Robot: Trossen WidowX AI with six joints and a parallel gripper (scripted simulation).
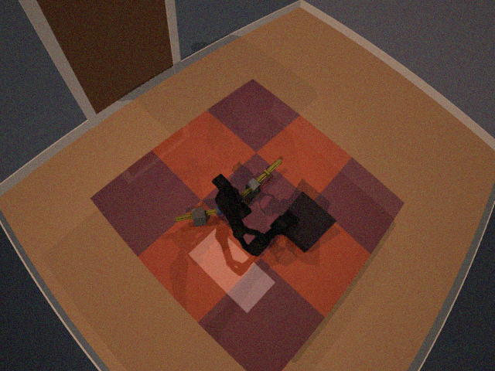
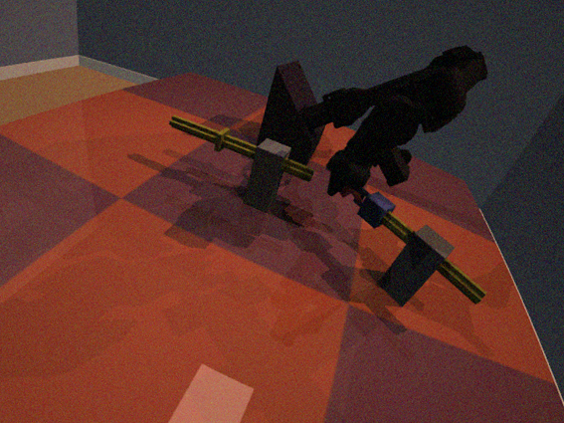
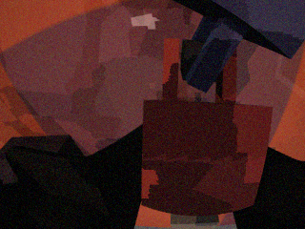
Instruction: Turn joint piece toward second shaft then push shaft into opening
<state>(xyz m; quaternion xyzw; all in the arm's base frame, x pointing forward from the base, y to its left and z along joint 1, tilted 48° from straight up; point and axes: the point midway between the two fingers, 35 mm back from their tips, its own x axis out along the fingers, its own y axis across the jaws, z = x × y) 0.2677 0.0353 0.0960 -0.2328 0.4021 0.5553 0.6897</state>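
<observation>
My gripper tip is 10 mm short of the red square joint piece, 20 mm to the right of it and 30 mm below it.
</observation>
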